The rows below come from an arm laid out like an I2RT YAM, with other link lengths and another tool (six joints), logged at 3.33 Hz.
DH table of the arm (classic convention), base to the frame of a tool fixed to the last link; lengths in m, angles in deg. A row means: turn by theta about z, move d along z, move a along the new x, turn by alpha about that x. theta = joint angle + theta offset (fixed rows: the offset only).
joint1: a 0.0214, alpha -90, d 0.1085, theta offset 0
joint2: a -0.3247, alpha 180, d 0, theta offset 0
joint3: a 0.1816, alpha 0, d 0, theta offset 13.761
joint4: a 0.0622, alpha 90, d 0.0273, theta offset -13.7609
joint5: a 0, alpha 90, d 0.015, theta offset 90
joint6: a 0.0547, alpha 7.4, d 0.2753, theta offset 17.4
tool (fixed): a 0, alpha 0, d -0.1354, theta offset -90
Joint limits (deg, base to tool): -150..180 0..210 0..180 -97..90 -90..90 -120..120
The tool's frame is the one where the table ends.
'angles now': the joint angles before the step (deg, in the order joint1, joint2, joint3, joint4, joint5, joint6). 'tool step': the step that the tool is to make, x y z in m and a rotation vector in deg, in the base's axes. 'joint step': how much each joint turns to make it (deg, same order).
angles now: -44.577, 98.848, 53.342, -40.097, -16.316, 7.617
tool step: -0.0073, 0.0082, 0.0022, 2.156, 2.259, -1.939
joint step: -0.060, 0.010, -0.003, -2.564, 0.153, 1.951
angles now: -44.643, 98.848, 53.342, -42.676, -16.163, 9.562
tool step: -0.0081, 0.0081, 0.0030, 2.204, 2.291, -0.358
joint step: -0.019, 0.009, 0.013, -3.085, 0.044, 0.352
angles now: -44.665, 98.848, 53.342, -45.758, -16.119, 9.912
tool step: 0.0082, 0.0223, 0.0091, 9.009, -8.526, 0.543
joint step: -2.635, -1.357, 0.036, -3.454, -12.261, -3.948
